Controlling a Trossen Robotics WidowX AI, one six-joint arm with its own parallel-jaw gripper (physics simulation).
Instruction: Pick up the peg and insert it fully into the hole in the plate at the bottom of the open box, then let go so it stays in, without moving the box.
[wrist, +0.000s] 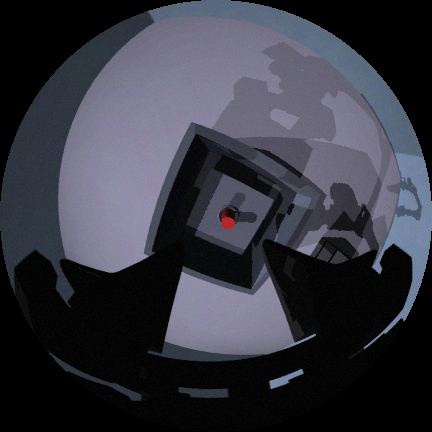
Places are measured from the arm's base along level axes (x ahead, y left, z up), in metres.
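Pixels of known places: gripper, fingertip midpoint: (223, 245).
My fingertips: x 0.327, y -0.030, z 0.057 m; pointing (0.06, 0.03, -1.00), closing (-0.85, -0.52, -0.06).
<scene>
Behind a point stands the place of what it marks.
The red peg (228, 222) {z 0.002, x 0.320, y -0.032 m} stands in the round hole in the plate (207, 215) {z -0.028, x 0.341, y -0.017 m} at the bottom of the open box, its bright red top showing. A dark rim of the hole shows around its far side. How deep it sits is hard to tell from above. The open box (163, 195) {z 0.012, x 0.393, y -0.023 m} is grey with dark inner walls and sits turned on the table. My gripper (223, 245) {z 0.057, x 0.327, y -0.030 m} is open and empty, its two black fingertips wide apart above the near side of the box, apart from the peg.
The box walls stand around the peg on all sides. The pale table top (110, 150) {z -0.086, x 0.582, y -0.008 m} surrounds the box, with shadows of the arm at the upper right. A small dark gridded thing (330, 251) {z -0.036, x 0.092, y -0.082 m} shows behind the right finger.
</scene>
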